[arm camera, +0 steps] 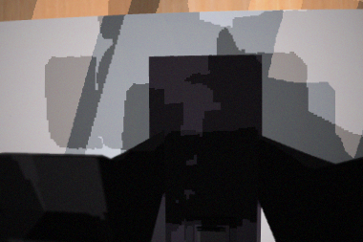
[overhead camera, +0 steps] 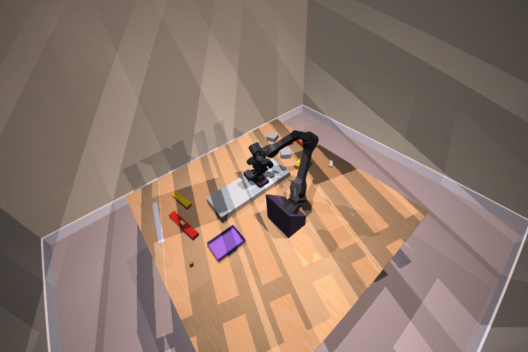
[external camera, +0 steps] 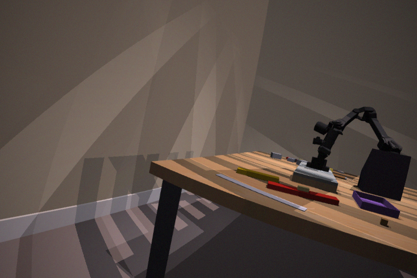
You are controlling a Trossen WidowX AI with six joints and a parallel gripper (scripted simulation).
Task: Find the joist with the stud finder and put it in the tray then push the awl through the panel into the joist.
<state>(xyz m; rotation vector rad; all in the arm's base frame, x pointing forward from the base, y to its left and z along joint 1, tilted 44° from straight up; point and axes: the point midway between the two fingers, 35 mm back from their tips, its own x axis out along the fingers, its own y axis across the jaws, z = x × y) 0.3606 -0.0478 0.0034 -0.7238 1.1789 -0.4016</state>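
The purple tray is 360 mm to the left of my gripper tip, 250 mm behind it and 50 mm below it. Round my gripper tip: yellow block 340 mm to the right, 50 mm below, 50 mm behind; then black stud finder 30 mm behind, 20 mm above; then awl 170 mm to the right, 170 mm behind, 60 mm below.
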